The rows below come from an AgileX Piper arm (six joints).
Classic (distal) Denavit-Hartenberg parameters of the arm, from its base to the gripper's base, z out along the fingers. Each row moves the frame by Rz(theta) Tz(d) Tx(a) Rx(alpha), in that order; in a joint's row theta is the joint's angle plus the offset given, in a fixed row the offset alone. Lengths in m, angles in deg.
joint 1: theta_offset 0; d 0.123; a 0; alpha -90
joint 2: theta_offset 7.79; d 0; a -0.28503; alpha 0
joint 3: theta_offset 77.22; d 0; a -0.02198; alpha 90
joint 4: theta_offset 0; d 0.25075; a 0; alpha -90
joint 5: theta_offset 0; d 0; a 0; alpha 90
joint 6: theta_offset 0; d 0.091; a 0; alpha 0
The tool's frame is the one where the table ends.
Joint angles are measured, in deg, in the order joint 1, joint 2, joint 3, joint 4, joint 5, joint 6. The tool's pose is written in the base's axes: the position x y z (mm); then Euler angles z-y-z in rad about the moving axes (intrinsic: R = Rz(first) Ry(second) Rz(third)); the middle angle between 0 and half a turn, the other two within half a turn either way. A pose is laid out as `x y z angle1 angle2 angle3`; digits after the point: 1 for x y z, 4 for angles.
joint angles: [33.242, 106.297, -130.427, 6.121, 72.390, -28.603]
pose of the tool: 321.7 221.9 462.5 0.7194 2.3195 -0.3717
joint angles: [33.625, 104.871, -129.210, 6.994, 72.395, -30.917]
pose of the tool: 313.8 221.3 466.4 0.7452 2.3140 -0.3949
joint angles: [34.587, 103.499, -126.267, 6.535, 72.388, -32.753]
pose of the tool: 306.9 223.6 461.4 0.7555 2.3421 -0.4307
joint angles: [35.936, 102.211, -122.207, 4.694, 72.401, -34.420]
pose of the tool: 301.0 227.0 449.9 0.7422 2.3941 -0.4914
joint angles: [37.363, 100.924, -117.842, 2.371, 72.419, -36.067]
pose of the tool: 294.9 229.7 436.8 0.7141 2.4512 -0.5692
